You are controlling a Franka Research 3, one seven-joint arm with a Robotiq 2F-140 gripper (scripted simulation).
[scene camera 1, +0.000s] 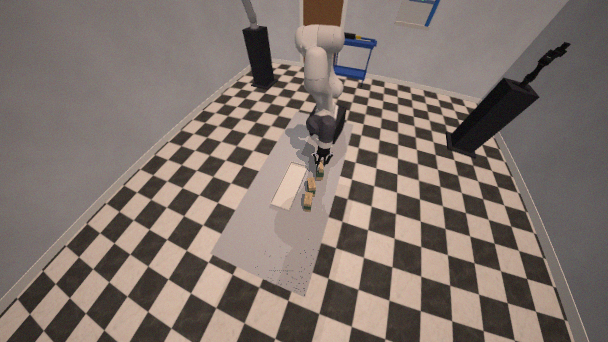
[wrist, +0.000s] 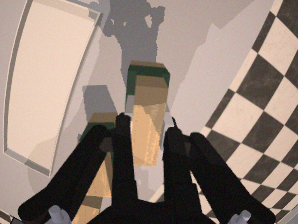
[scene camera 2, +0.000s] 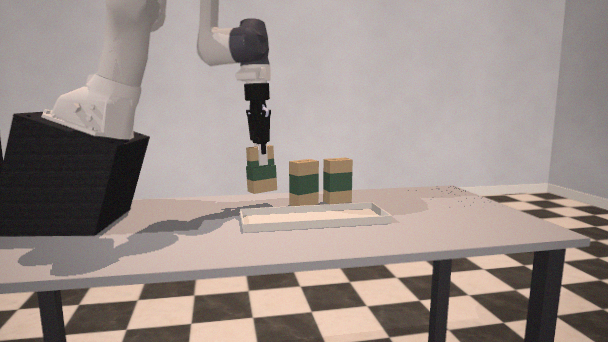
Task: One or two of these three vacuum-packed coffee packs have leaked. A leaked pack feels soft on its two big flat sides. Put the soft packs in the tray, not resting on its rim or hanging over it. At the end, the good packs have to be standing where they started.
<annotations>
A white tray shows in scene camera 1 (287, 190), in the wrist view and in scene camera 2. One and the same spot on the white tray: (wrist: 47, 47) is (scene camera 2: 276, 221).
</annotations>
